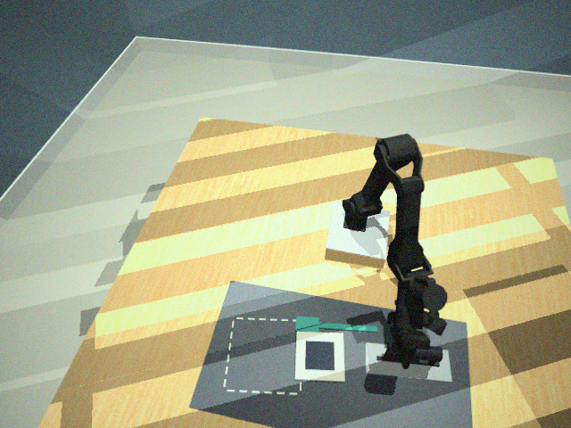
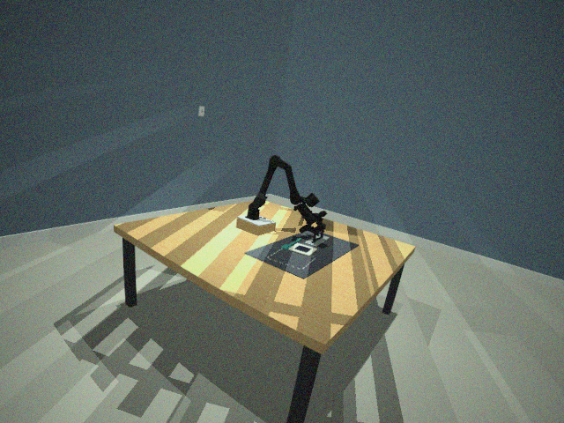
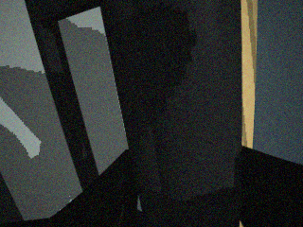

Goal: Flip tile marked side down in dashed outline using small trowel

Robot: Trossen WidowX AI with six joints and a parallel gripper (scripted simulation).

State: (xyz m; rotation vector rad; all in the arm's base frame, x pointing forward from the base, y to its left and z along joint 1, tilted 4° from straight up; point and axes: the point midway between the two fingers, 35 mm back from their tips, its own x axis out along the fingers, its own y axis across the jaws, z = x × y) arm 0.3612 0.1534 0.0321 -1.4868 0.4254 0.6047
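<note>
My gripper tip is 160 mm to the left of the mat, 70 mm above it and 10 mm short of it. Round my gripper tip: tile (200 mm to the right, 40 mm below); then teal trowel (190 mm to the right, 80 mm behind, 40 mm below).
</note>
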